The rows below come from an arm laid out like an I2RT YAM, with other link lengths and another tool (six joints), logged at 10 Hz.
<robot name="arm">
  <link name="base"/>
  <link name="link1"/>
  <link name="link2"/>
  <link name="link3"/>
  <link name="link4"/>
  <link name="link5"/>
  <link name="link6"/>
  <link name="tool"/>
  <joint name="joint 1" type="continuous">
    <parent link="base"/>
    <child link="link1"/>
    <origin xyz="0 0 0.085"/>
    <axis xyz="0 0 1"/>
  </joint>
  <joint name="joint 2" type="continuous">
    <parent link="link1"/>
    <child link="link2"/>
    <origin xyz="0.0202 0.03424 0.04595" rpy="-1.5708 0 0"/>
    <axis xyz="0 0 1"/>
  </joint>
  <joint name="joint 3" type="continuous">
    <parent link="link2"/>
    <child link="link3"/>
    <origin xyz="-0.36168 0 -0.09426" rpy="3.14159 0 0"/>
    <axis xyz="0 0 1"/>
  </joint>
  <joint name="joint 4" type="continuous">
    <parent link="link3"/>
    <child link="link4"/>
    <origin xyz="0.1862 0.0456 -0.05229"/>
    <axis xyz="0 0 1"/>
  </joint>
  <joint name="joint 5" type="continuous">
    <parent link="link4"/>
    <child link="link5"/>
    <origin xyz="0.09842 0.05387 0.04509" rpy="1.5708 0 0"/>
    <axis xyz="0 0 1"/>
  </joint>
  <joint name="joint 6" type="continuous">
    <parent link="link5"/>
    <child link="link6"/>
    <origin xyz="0.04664 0 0.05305" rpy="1.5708 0 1.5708"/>
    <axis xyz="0 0 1"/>
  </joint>
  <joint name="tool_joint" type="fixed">
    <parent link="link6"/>
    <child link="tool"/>
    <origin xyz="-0.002 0.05 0.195" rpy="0 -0.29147 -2.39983"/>
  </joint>
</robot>
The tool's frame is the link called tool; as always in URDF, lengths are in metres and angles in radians. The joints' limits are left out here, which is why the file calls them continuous.
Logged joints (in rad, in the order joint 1, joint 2, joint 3, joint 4, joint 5, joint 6), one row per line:
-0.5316, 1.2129, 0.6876, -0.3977, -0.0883, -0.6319
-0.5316, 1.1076, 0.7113, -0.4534, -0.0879, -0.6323
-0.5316, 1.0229, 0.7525, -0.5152, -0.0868, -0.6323
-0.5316, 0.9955, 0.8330, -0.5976, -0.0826, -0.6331
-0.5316, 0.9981, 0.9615, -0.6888, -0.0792, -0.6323
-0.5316, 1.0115, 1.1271, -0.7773, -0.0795, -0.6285
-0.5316, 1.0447, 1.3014, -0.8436, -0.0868, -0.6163
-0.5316, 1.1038, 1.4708, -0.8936, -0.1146, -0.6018
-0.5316, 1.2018, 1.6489, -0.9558, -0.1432, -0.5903
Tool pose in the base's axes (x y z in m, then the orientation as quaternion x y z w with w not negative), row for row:
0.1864, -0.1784, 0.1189, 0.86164, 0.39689, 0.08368, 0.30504
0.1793, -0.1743, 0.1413, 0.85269, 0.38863, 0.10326, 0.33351
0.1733, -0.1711, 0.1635, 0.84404, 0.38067, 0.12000, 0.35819
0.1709, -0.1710, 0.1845, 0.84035, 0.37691, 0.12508, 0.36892
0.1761, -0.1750, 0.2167, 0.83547, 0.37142, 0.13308, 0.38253
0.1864, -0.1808, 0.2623, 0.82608, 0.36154, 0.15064, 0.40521
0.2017, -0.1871, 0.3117, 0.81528, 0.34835, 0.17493, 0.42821
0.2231, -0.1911, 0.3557, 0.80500, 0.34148, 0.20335, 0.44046
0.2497, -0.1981, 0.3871, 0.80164, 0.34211, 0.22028, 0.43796
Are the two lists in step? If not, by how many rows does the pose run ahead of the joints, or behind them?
They are in step.
